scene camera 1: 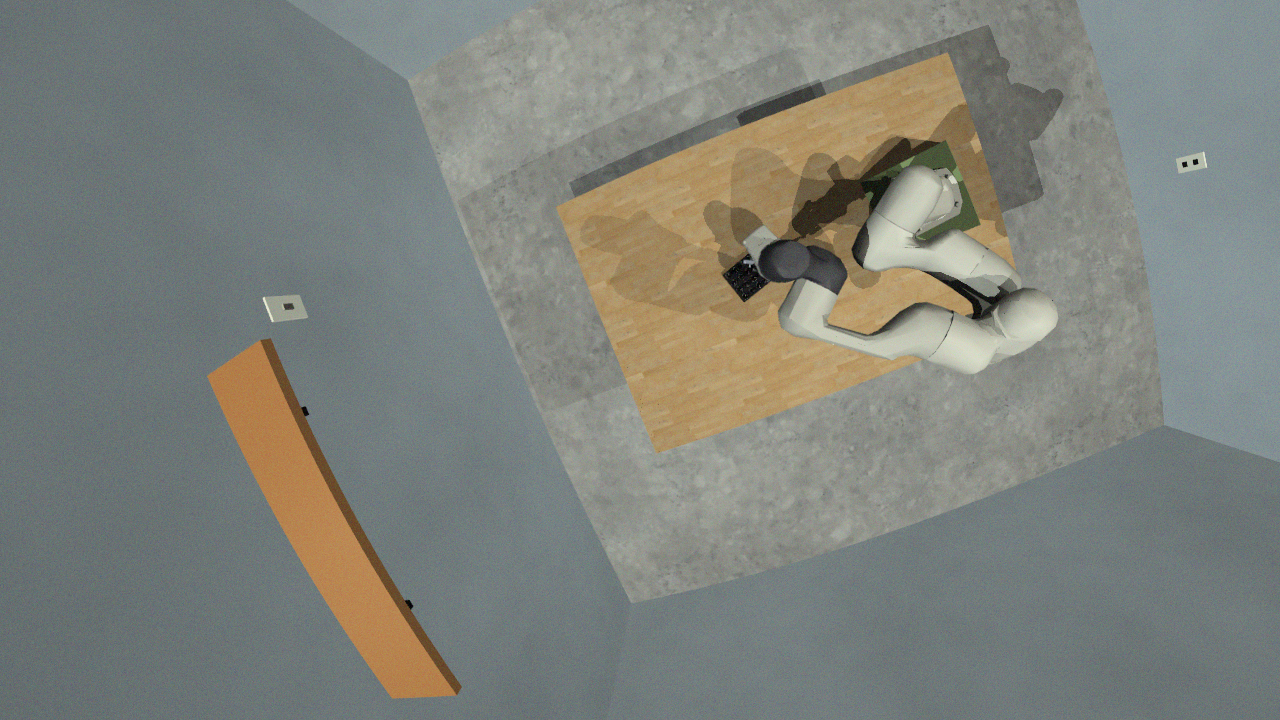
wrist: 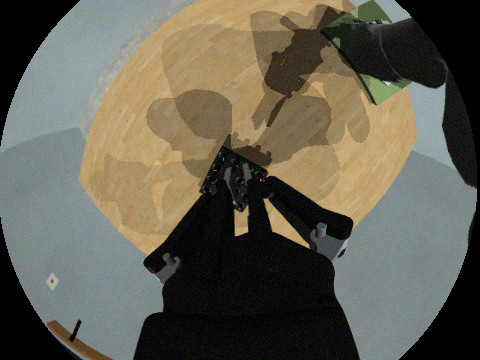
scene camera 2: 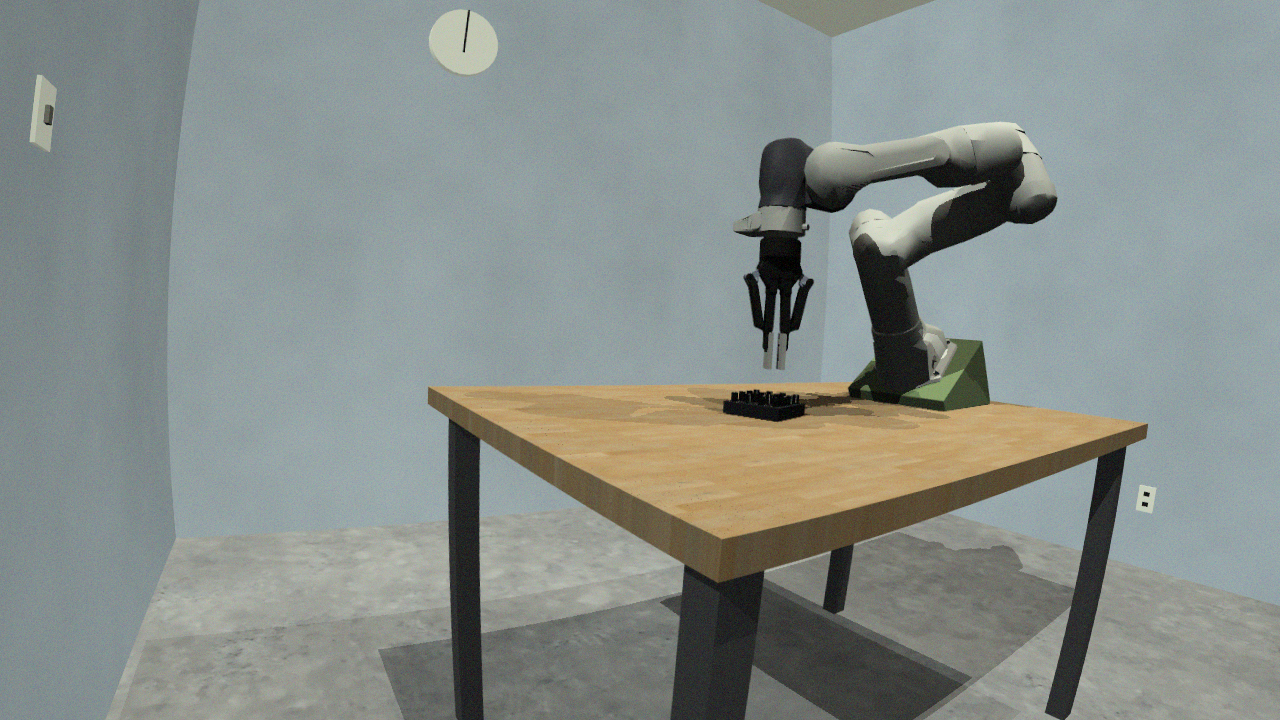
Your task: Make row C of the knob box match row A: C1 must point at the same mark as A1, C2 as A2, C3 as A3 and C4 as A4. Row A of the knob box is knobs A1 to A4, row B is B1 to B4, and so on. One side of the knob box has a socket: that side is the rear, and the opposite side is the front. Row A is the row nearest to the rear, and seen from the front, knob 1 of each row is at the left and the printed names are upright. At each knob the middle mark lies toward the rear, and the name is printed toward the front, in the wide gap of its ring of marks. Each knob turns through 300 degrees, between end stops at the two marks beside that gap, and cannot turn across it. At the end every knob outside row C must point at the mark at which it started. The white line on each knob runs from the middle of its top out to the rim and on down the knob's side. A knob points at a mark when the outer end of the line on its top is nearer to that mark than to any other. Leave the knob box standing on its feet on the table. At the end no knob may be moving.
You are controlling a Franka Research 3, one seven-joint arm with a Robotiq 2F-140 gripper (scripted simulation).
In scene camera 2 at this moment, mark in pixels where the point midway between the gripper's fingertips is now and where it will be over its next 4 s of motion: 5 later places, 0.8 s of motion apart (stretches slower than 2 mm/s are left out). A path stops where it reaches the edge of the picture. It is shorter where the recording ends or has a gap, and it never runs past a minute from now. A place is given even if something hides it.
My gripper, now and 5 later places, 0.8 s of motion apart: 773,369; 774,367; 774,365; 772,363; 772,367; 772,381
